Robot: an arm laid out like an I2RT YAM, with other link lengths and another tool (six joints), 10 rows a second.
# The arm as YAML. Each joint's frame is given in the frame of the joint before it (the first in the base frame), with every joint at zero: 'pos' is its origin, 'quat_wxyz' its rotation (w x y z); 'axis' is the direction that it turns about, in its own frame. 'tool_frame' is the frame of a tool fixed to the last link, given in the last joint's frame.
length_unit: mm
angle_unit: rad
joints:
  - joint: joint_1
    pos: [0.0, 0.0, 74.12]
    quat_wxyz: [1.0, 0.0, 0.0, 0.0]
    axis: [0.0, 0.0, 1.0]
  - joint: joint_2
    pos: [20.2, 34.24, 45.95]
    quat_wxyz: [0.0, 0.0, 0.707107, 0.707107]
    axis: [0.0, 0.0, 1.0]
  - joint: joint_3
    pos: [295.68, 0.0, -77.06]
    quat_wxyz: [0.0, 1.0, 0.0, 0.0]
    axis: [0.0, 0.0, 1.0]
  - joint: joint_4
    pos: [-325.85, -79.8, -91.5]
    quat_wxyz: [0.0, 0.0, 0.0, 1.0]
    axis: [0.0, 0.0, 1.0]
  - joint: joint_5
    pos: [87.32, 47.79, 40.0]
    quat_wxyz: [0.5, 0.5, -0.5, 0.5]
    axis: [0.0, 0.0, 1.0]
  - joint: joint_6
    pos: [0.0, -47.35, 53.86]
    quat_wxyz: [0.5, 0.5, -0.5, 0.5]
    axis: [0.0, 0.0, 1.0]
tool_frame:
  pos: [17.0, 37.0, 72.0]
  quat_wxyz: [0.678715, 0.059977, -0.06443, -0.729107]
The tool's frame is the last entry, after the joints.
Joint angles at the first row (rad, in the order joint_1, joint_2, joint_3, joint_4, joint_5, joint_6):
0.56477 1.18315 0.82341 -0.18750 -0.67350 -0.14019
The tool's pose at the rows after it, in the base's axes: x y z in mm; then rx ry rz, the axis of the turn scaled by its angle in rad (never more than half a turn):
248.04 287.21 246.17 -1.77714 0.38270 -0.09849
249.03 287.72 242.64 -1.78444 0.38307 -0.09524
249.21 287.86 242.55 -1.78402 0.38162 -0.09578
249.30 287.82 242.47 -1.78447 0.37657 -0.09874
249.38 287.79 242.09 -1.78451 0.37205 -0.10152
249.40 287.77 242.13 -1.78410 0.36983 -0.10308
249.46 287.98 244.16 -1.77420 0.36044 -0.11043
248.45 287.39 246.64 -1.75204 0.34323 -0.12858
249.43 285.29 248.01 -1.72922 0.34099 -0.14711
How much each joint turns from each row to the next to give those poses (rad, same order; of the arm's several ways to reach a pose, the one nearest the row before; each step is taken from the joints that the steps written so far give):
-0.00001 0.00227 0.00000 0.00037 0.00037 -0.00115
0.00000 0.00953 0.00001 -0.00039 0.00001 -0.00572
0.00003 0.00079 0.00000 0.00156 -0.00037 -0.00075
-0.00001 0.00000 -0.00001 0.00077 0.00001 -0.00459
0.00000 0.00001 -0.00114 0.00229 -0.00002 -0.00381
0.00000 -0.00040 -0.00040 0.00114 0.00001 -0.00152
-0.00002 -0.00495 -0.00302 0.01295 -0.00192 0.00074
-0.00037 -0.01680 -0.01680 0.03356 -0.00152 0.00382
-0.00686 -0.01487 -0.01871 0.03513 0.00000 0.01108

